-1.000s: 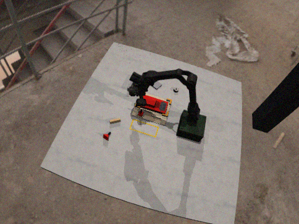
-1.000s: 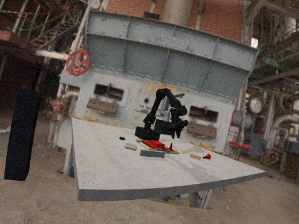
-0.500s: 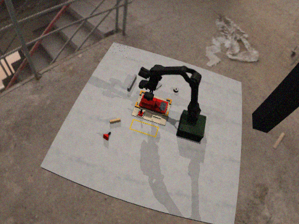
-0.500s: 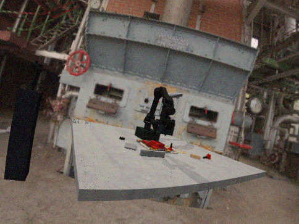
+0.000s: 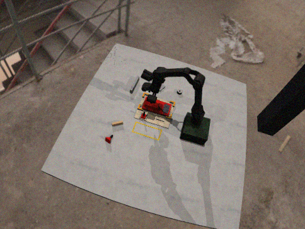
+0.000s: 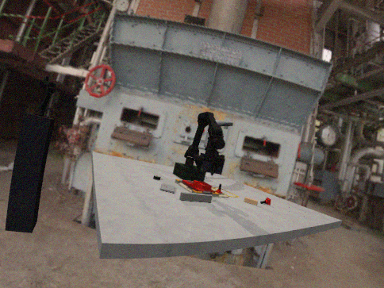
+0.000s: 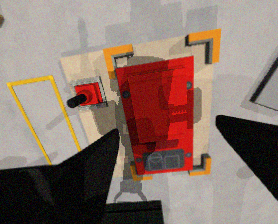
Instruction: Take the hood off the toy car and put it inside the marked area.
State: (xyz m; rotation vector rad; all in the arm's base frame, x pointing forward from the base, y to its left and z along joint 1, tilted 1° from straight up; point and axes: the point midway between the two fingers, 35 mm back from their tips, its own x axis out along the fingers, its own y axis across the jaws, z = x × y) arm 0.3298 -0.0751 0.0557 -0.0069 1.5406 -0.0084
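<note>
My gripper tip is now 6 cm above the red hood. The rest, counted from my gripper tip: wooden block 23 cm to the left, 18 cm ahead, 9 cm below; then grey bar 17 cm ahead, 14 cm to the right, 8 cm below.
</note>
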